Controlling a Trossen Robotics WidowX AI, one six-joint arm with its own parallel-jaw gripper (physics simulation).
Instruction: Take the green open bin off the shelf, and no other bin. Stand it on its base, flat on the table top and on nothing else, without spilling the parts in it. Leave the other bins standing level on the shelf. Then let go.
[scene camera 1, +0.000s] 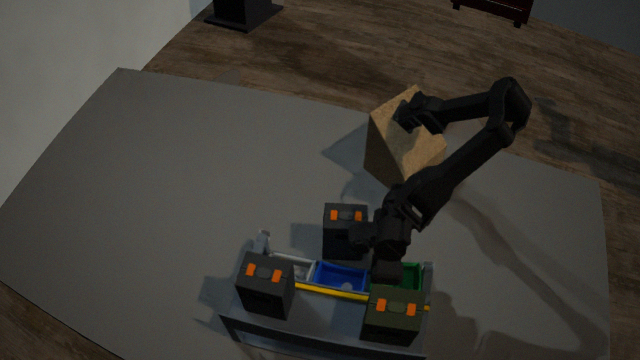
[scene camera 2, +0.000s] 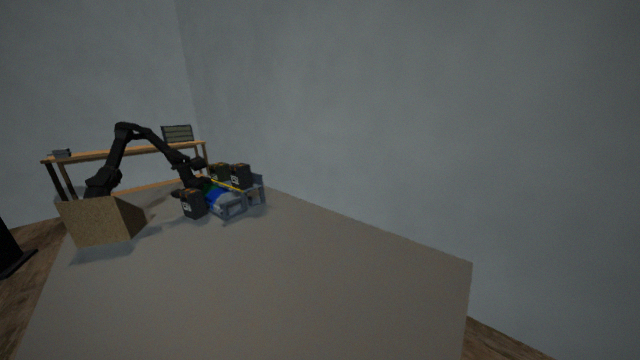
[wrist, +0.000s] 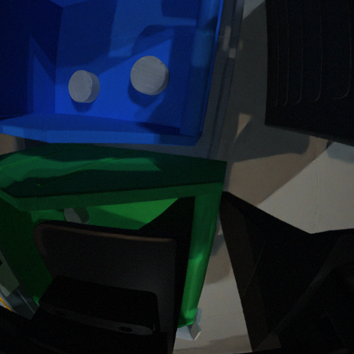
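Pixels of known places: arm's base, origin of the base link: (scene camera 1: 406, 116) (scene camera 2: 94, 204).
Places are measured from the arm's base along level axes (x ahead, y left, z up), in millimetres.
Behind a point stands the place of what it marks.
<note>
The green open bin (scene camera 1: 412, 276) @[x 325, y 184, z -122 mm] (scene camera 2: 206, 188) @[x 390, y 107, z -63 mm] (wrist: 201, 245) is in its place at one end of the shelf (scene camera 1: 427, 280) @[x 346, y 219, z -71 mm] (scene camera 2: 262, 195) @[x 634, y -76, z -108 mm]. A grey round part (wrist: 76, 215) shows inside it. My gripper (scene camera 1: 374, 256) (scene camera 2: 191, 187) (wrist: 206, 197) is shut on the bin's wall, one finger inside the bin and the other outside. The fingers hide much of the bin's inside. The blue bin (scene camera 1: 341, 276) @[x 388, y 42, z -147 mm] (scene camera 2: 215, 195) @[x 425, y 105, z -112 mm] (wrist: 175, 117) stands right beside it, with two grey round parts in it. A pale grey bin (scene camera 1: 303, 270) (scene camera 2: 227, 200) stands beyond the blue one.
A black case (scene camera 1: 345, 232) @[x 347, y 21, z -37 mm] (scene camera 2: 194, 204) @[x 324, y -43, z -81 mm] (wrist: 310, 65) stands on the table (scene camera 1: 175, 175) @[x 365, y -486, z -156 mm] (scene camera 2: 300, 280) @[x 539, y -637, z -156 mm] close in front of the shelf. Another black case (scene camera 1: 265, 287) @[x 571, y -11, z 66 mm] (scene camera 2: 241, 175) @[x 545, y -74, z 22 mm] and an olive case (scene camera 1: 392, 320) @[x 508, y 198, z 41 mm] (scene camera 2: 220, 171) @[x 478, y 139, z 10 mm] stand on the shelf unit behind a yellow rail (scene camera 1: 332, 291) @[x 473, y 64, z -44 mm]. A brown box (scene camera 1: 382, 150) @[x 96, y -17, z -46 mm] (scene camera 2: 95, 220) @[x -2, y -43, z -51 mm] stands near the arm's base.
</note>
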